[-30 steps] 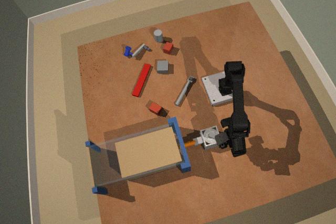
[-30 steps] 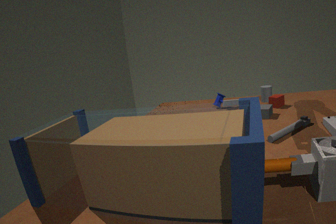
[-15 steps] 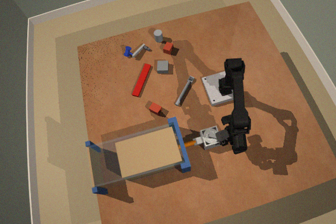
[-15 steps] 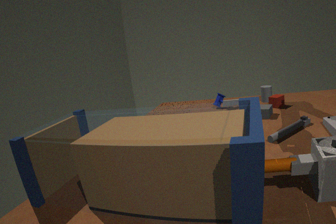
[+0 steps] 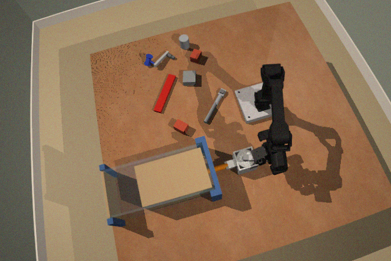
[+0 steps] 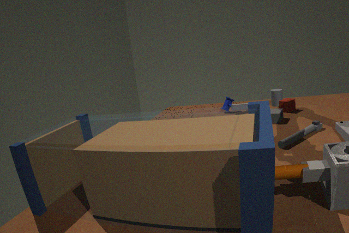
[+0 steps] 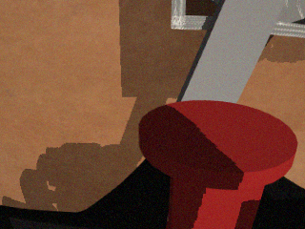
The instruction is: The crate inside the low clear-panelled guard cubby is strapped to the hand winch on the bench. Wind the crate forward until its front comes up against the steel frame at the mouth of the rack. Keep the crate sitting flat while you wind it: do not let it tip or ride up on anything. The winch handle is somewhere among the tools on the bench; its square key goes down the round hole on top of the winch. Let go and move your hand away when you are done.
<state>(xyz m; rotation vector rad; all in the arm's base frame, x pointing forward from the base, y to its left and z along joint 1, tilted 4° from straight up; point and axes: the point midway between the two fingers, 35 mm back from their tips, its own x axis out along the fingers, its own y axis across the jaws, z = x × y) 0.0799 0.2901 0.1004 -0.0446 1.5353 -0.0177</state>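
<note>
The grey winch lies 8 cm ahead of my gripper tip, 4 cm to the right of it and 8 cm below it. The rest, counted from my gripper tip: red knob 2 cm above; then winch handle 4 cm ahead, 1 cm to the right, 1 cm below; then blue frame 25 cm ahead, 3 cm to the right, 1 cm below.
</note>
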